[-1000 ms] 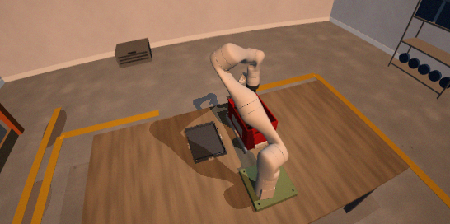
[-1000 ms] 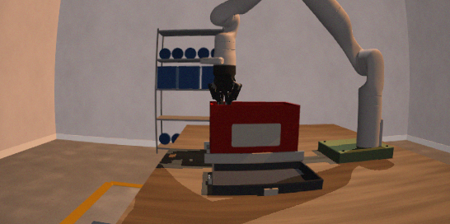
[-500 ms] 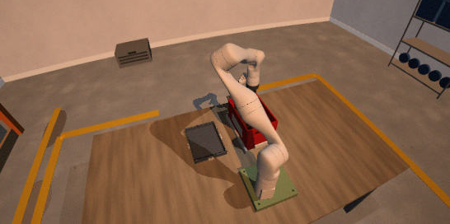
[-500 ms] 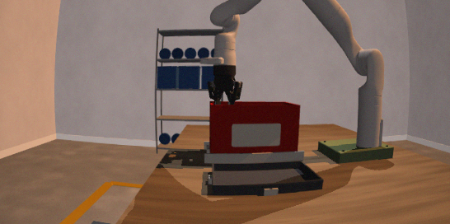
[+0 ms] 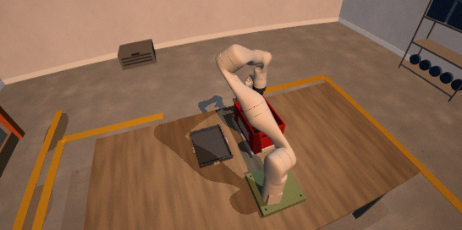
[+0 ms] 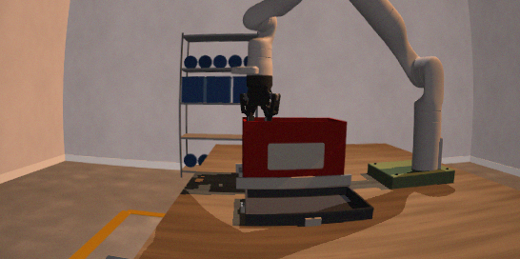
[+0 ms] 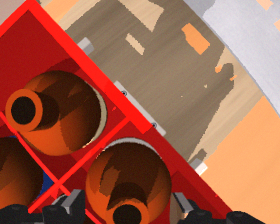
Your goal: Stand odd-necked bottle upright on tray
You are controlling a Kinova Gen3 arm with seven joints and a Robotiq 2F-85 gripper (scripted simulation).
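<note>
Now: hand 10 cm past the red crate, 7 cm above it and 2 cm to the right of it. The rest, counted from my hand: dark tray (31 cm to the left, 15 cm behind, 14 cm below).
</note>
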